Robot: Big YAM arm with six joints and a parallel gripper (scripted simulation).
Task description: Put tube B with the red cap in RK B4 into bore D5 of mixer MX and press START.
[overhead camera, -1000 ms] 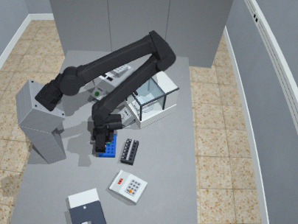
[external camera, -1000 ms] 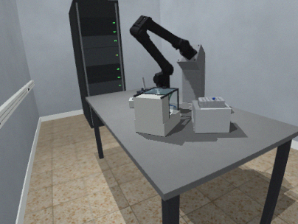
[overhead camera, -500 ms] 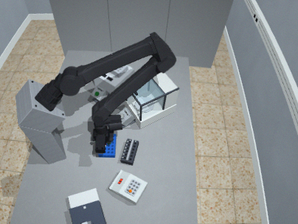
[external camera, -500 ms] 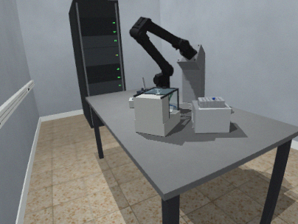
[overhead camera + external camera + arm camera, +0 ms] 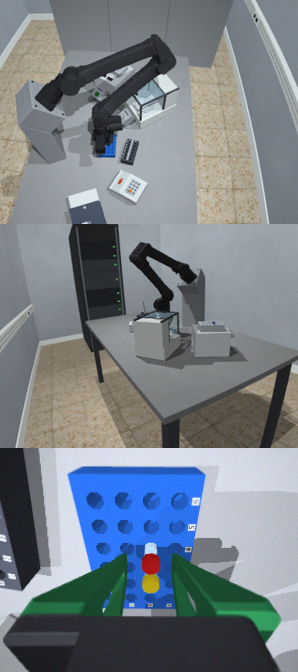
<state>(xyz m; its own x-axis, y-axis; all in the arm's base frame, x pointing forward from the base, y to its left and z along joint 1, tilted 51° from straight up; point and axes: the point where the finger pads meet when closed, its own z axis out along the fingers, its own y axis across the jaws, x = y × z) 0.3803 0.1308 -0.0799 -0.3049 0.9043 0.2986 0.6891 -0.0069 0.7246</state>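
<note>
My hand is 10 mm past the yellow-capped tube, 20 mm to the right of it and 20 mm above it. From my hand the other things lie so: black magnet block (130 mm ahead, 30 mm to the left, 30 mm below); then blue tube rack RK (10 mm to the left, 40 mm below); then dry block (200 mm ahead, 150 mm to the right, 20 mm below).
</note>
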